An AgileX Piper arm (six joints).
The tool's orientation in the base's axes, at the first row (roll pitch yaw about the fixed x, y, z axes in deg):
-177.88, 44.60, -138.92
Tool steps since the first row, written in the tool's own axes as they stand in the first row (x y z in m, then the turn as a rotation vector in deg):
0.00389, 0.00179, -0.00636, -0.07, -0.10, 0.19
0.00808, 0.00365, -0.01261, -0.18, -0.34, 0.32
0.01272, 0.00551, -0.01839, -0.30, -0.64, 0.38
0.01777, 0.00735, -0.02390, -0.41, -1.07, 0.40
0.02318, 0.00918, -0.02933, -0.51, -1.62, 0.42
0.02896, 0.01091, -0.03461, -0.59, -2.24, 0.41
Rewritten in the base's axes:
-0.00675, -0.00320, 0.00175, 0.21, 0.04, -0.08
-0.01364, -0.00643, 0.00320, 0.49, -0.04, -0.09
-0.02051, -0.00967, 0.00401, 0.78, -0.19, -0.04
-0.02744, -0.01301, 0.00433, 1.12, -0.46, 0.03
-0.03452, -0.01648, 0.00435, 1.54, -0.83, 0.10
-0.04164, -0.02014, 0.00400, 1.97, -1.27, 0.18

